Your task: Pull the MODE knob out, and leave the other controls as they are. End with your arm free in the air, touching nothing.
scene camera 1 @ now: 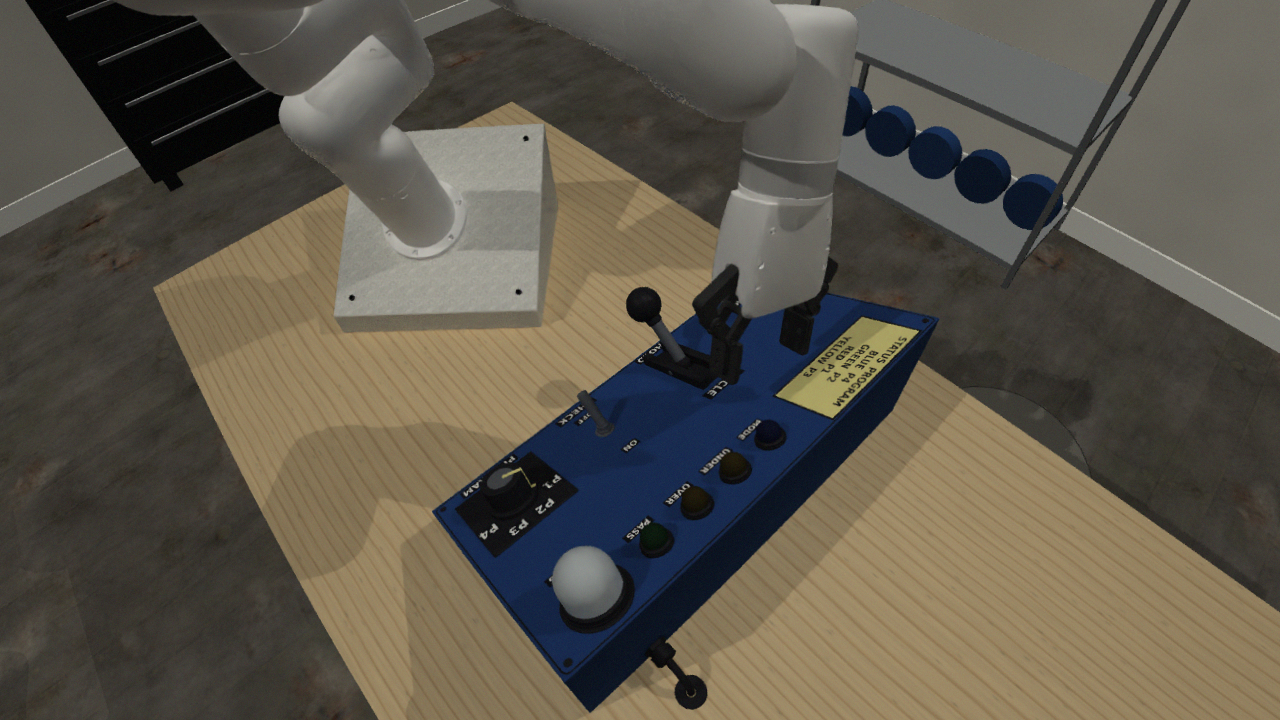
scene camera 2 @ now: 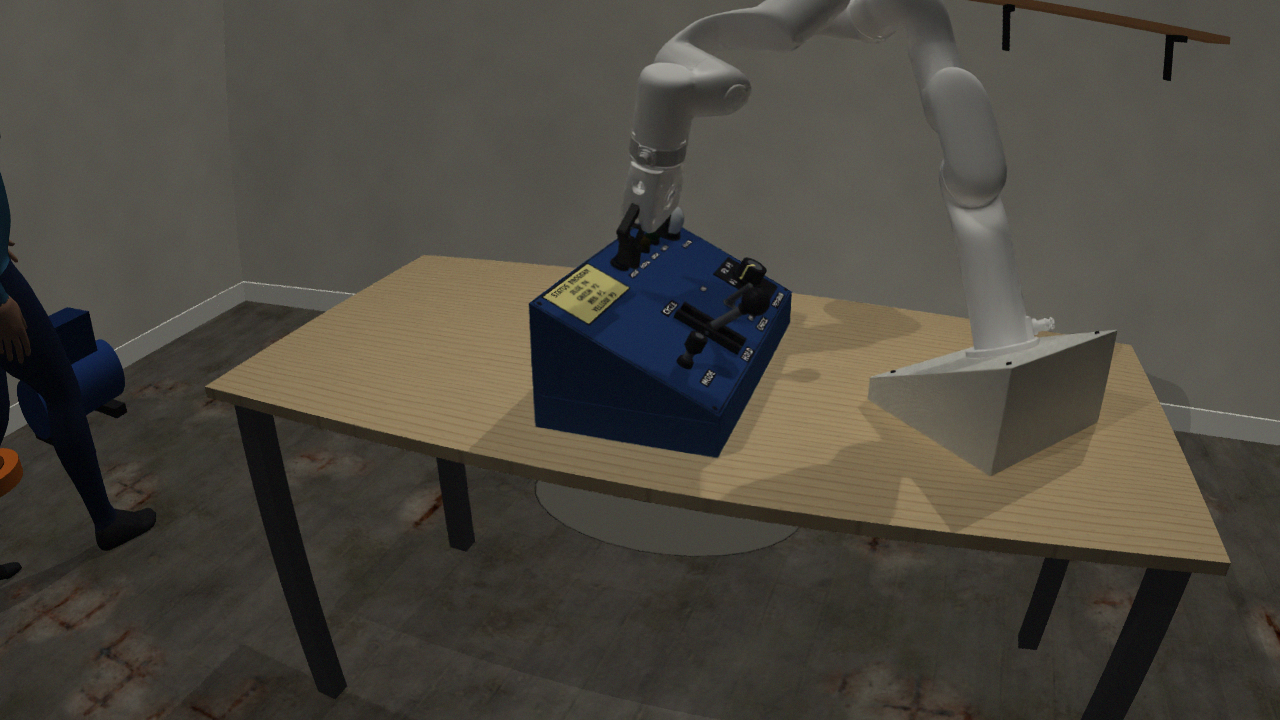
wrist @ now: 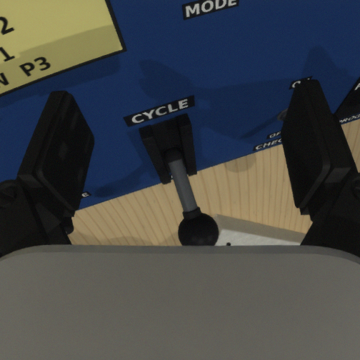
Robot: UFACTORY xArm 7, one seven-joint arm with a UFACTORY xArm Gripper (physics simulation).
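Seen in the pictures: gripper, fingertip midpoint: (scene camera 1: pixel 759 362) (scene camera 2: pixel 642 248); arm's base, origin of the base link: (scene camera 1: pixel 426 220) (scene camera 2: pixel 1003 350).
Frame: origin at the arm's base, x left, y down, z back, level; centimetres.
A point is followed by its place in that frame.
Observation:
The MODE knob (scene camera 2: pixel 692 345) @(z -47.0, x 11.5, y -2.9 cm) is a small black knob on a short stem beside its MODE label (scene camera 2: pixel 708 377) @(z -44.9, x 10.7, y 1.8 cm) on the blue sloped console (scene camera 1: pixel 662 474) @(z -52.3, x -16.3, y -4.3 cm) (scene camera 2: pixel 617 394) @(z -56.0, x 15.5, y 2.5 cm) (wrist: pixel 240 65). It does not show in scene camera 1 or the wrist view; the wrist view has a label end beside the left finger. My gripper (scene camera 1: pixel 760 344) @(z -55.3, x -4.5, y -10.8 cm) (scene camera 2: pixel 647 248) @(z -55.3, x -4.5, y -10.8 cm) (wrist: pixel 182 109) is open and empty, over the console's face. In the wrist view the CYCLE lever (scene camera 1: pixel 666 338) @(z -42.9, x -1.4, y -2.8 cm) (scene camera 2: pixel 733 313) @(z -42.1, x -0.2, y -3.1 cm) (wrist: pixel 185 187) shows between the fingers. Whether a finger touches the console, I cannot tell.
A toggle switch (scene camera 1: pixel 595 413) @(z -41.8, x -13.3, y -1.9 cm), the PROGRAM dial (scene camera 1: pixel 508 488) @(z -40.9, x -25.4, y -3.6 cm) (scene camera 2: pixel 748 268) @(z -40.1, x -22.8, y -2.7 cm), a white dome (scene camera 1: pixel 586 582) @(z -54.6, x -29.6, y -11.3 cm) and several lamps, including a dark blue MODE lamp (scene camera 1: pixel 768 434) @(z -59.1, x -9.4, y -8.4 cm), are on the console. A yellow status card (scene camera 1: pixel 845 367) @(z -61.7, x 2.7, y -6.7 cm) (scene camera 2: pixel 586 293) @(z -61.9, x 4.1, y -6.7 cm) (wrist: pixel 50 40) lies at one end.

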